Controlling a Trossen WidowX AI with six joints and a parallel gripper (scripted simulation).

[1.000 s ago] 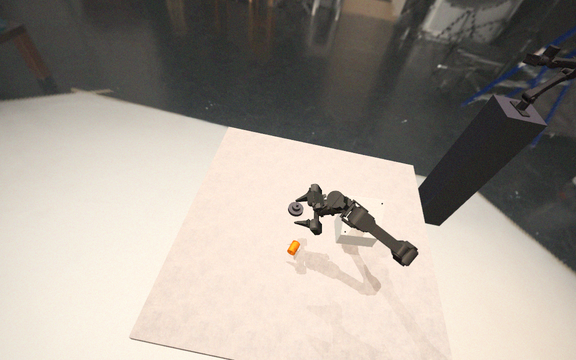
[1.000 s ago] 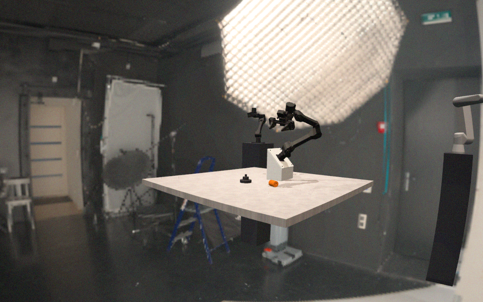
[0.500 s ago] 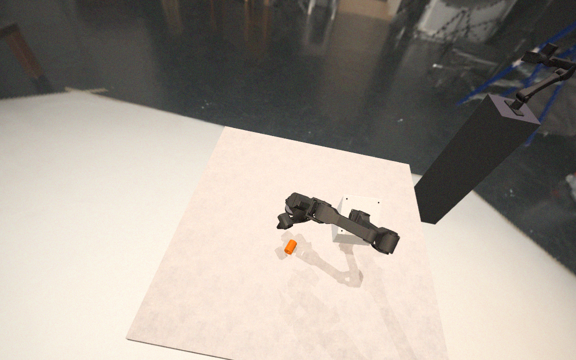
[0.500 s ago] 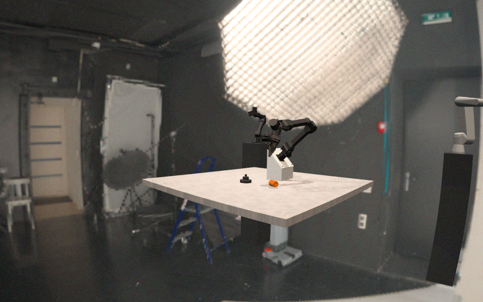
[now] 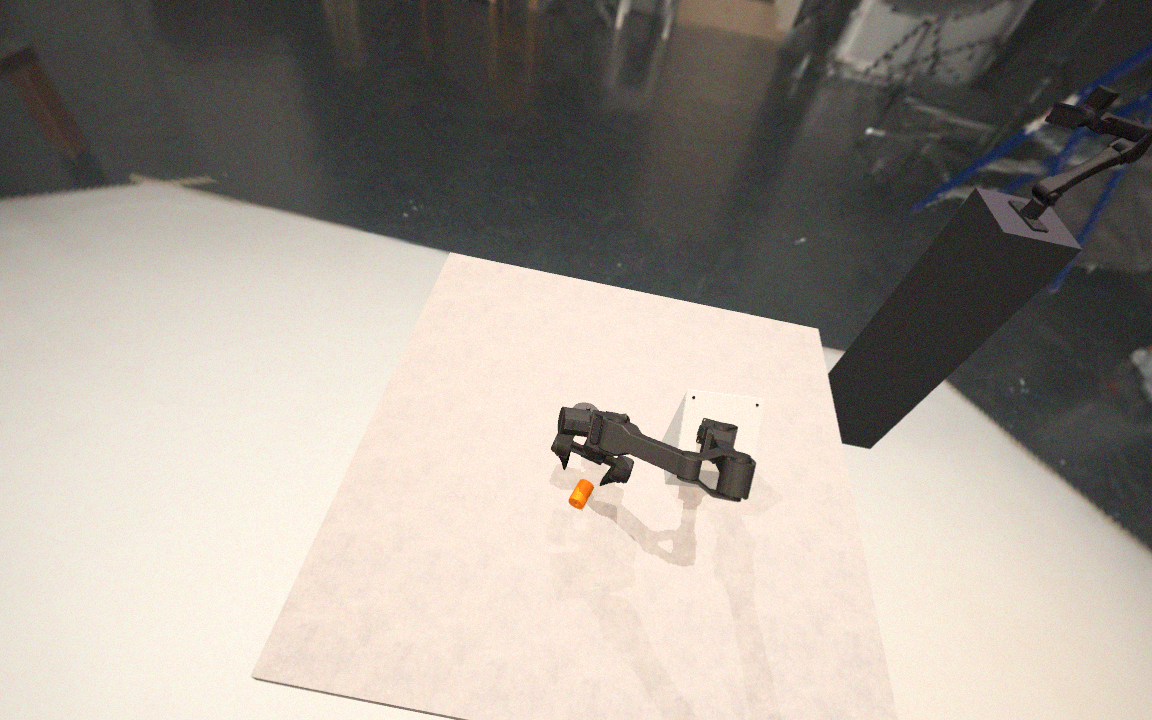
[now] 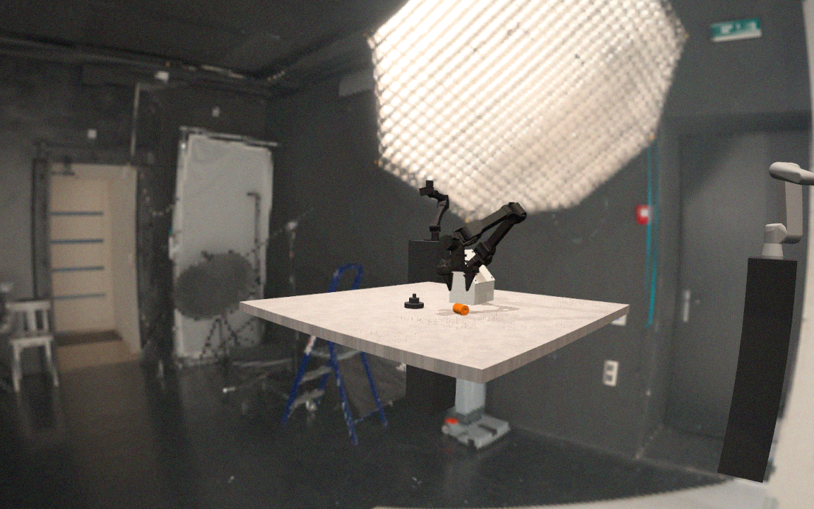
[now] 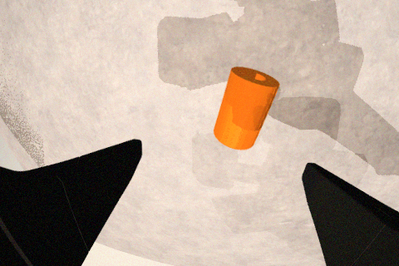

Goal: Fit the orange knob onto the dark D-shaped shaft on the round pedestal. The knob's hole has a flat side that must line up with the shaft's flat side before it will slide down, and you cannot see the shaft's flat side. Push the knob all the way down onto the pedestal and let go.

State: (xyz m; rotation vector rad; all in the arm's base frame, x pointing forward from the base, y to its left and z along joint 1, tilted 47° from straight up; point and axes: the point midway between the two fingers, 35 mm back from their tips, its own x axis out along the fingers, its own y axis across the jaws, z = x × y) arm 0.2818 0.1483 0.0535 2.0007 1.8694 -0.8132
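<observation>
The orange knob lies 1 cm behind my gripper tip, 1 cm to the left of it and 7 cm below it. Round my gripper tip: dark round pedestal (1 cm ahead, 23 cm to the right, 6 cm below).
</observation>
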